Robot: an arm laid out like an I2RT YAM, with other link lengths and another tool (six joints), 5 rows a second.
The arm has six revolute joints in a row. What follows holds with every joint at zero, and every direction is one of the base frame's.
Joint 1 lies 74.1 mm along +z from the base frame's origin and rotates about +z.
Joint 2 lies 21.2 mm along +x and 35.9 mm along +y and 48.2 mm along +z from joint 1 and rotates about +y.
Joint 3 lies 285.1 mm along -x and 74.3 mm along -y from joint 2 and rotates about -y.
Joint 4 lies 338.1 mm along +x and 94.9 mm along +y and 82.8 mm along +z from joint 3 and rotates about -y.
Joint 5 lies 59.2 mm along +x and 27.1 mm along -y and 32.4 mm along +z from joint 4 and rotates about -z.
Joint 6 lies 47.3 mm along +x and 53.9 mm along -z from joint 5 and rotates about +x.
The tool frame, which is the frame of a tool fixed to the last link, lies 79 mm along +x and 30 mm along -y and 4 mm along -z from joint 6; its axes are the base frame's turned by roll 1.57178, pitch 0.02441 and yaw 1.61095 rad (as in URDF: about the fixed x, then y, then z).
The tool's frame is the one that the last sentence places.
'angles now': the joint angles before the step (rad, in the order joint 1, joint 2, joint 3, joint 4, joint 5, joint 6). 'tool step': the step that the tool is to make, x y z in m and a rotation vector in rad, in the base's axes. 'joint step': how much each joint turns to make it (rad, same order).
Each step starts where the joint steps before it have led.
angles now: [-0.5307, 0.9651, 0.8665, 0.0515, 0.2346, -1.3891]
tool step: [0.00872, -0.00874, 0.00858, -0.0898, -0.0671, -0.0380]
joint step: [0.0004, 0.0500, -0.0083, 0.1730, 0.0379, -0.0453]
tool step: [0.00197, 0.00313, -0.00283, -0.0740, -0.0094, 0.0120]
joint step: [-0.0005, -0.0014, -0.0417, 0.1014, -0.0182, -0.0596]
